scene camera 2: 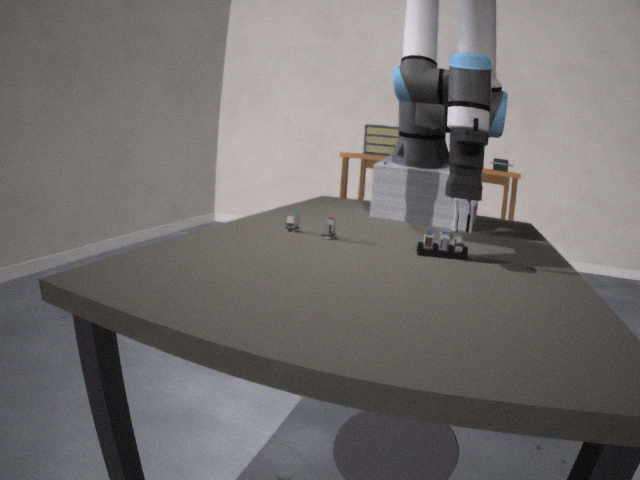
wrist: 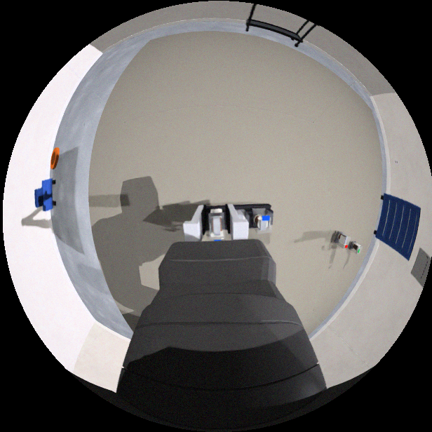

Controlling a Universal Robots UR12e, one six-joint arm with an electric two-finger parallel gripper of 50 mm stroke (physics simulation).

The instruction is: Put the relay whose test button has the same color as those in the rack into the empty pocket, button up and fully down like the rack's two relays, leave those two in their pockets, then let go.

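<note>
The black rack stands on the table. Two blue-button relays stand upright in it: the outer relay and the middle relay, mostly hidden behind a finger in the wrist view. A third relay is at the remaining pocket. It looks lower and tilted, with blue at its edge nearest the gripper body in the wrist view; its seating is unclear. My gripper is open and empty just above it, fingers on either side in the wrist view.
A red-button relay and a green-button relay stand on the table, well away from the rack. The robot's pedestal is behind them.
</note>
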